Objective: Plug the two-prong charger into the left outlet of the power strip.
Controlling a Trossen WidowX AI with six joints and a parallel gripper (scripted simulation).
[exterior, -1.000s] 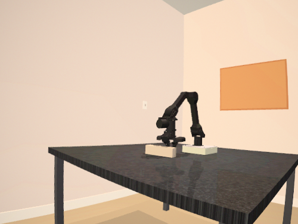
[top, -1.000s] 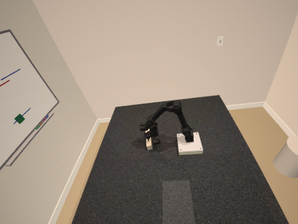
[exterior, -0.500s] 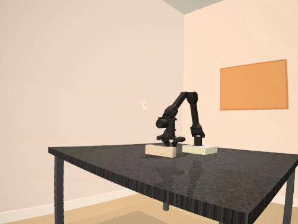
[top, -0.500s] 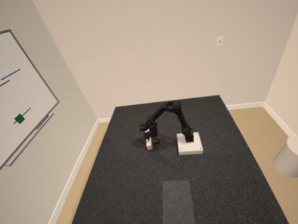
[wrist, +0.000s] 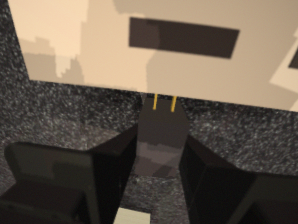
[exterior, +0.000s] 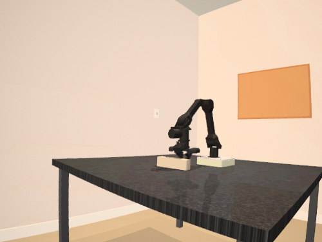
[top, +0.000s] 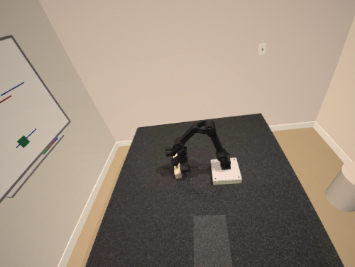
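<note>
My gripper tip is now 20 mm short of the grey charger and 10 mm below it.
</note>
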